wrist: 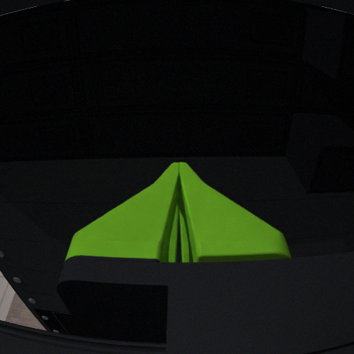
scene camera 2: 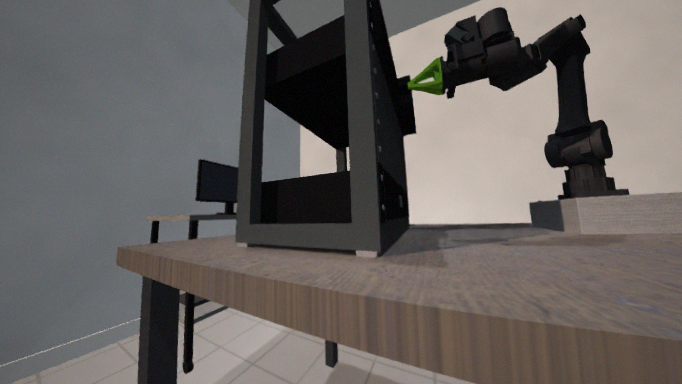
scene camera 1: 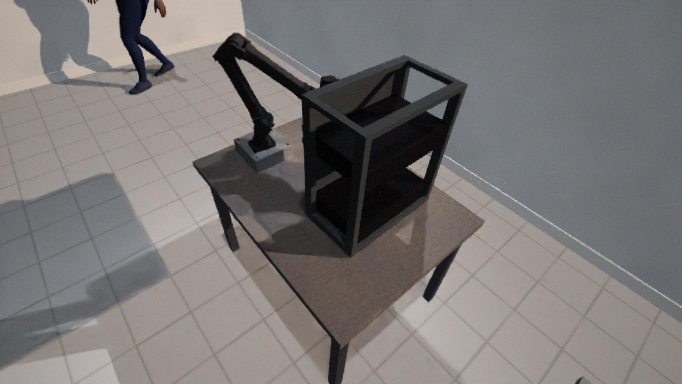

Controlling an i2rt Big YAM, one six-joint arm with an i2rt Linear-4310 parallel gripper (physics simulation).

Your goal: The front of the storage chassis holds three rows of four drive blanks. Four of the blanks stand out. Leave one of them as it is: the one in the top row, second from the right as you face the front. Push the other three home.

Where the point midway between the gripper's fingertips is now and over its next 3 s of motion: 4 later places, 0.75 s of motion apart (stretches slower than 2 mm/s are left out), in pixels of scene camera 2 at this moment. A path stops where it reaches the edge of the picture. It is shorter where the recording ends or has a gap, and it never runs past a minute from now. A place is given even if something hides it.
The gripper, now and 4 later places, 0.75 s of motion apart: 407, 86; 399, 93; 398, 94; 399, 83; 397, 93
